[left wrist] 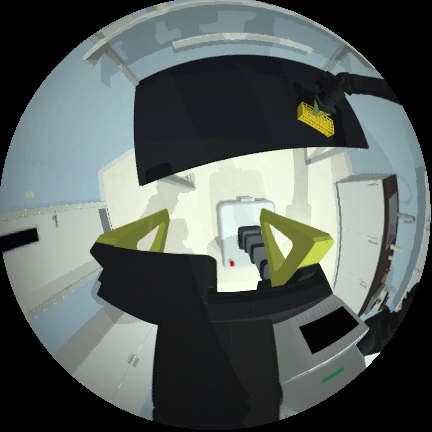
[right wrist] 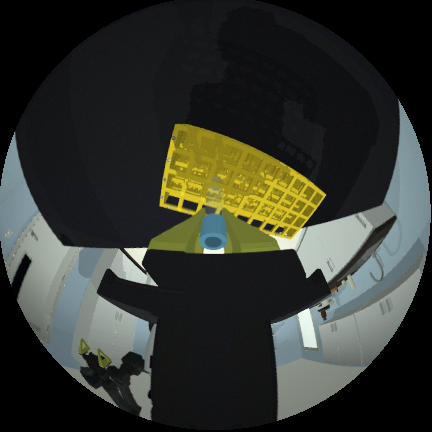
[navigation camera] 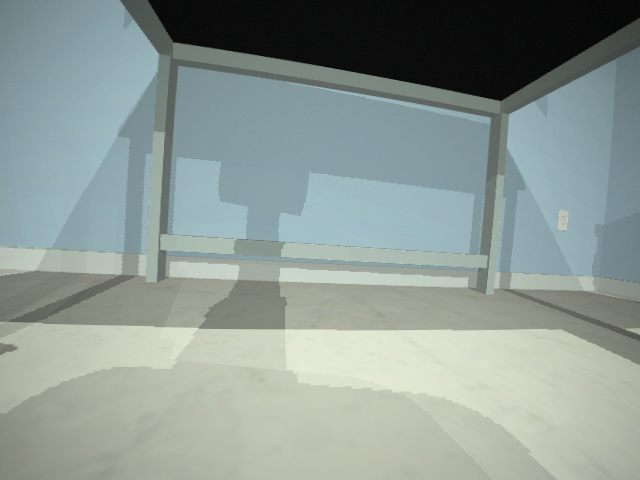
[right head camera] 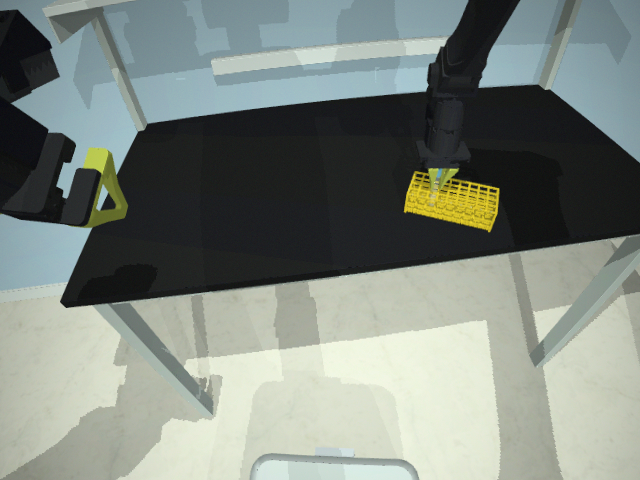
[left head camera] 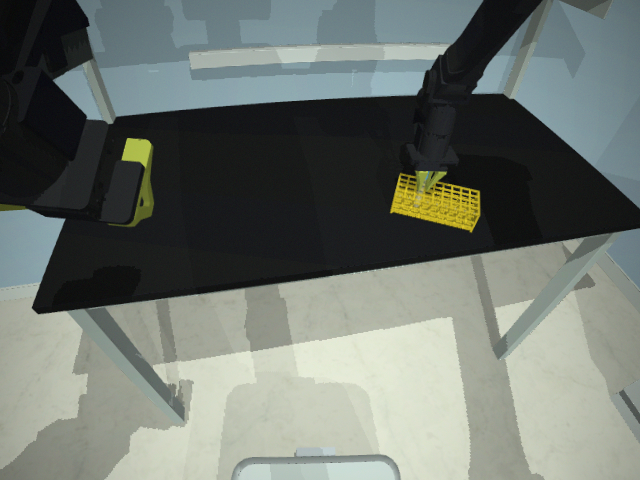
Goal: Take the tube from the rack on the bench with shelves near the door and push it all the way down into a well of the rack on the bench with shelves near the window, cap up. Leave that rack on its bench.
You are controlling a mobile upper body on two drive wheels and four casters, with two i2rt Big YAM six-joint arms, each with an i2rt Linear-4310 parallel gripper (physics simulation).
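Frame: origin at the left arm's base, x ahead, y left, z up, level; metres.
Seen in the pictures: left gripper, fingertip midpoint: (left wrist: 213,213) (right wrist: 89,343) (right head camera: 84,207) (left head camera: 102,204); right gripper, fingertip midpoint: (left wrist: 314,114) (right wrist: 213,212) (right head camera: 435,187) (left head camera: 422,189); left arm's base at its link origin: (right wrist: 130,365).
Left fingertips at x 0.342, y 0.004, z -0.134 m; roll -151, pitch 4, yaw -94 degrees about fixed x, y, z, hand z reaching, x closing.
Offsets run from my left fingertips to a thing's top centre. "*": to the spot under its first point. Level surfaces: height alone.
The yellow lattice rack (left head camera: 478,194) (right head camera: 497,191) (right wrist: 186,128) stands on the black bench top {dz -0.362 m} (left head camera: 248,206) (right head camera: 268,206), toward the right in both head views. The tube has a light blue cap {dx +0.393, dy -0.463, dz -0.243 m} (right head camera: 439,174) (right wrist: 213,231) and a clear body that reaches down into a rack well near the rack's left end. My right gripper (left head camera: 423,190) (right head camera: 436,187) (right wrist: 213,212) is shut on the tube, with its fingertips close above or at the rack's top grid. The cap is up, between the fingers. My left gripper (left wrist: 213,213) is open and empty, off at the left, away from the rack.
Upright posts {* dx +1.068, dy -1.008, dz -0.167 m} (left head camera: 527,49) (right head camera: 562,43) rise at the back corners of the bench. The bench legs (left head camera: 134,361) (navigation camera: 161,155) and a low crossbar (navigation camera: 361,251) stand below. The base (left head camera: 315,470) is in front of the bench. A white cabinet (left wrist: 357,235) stands at the right in the left wrist view.
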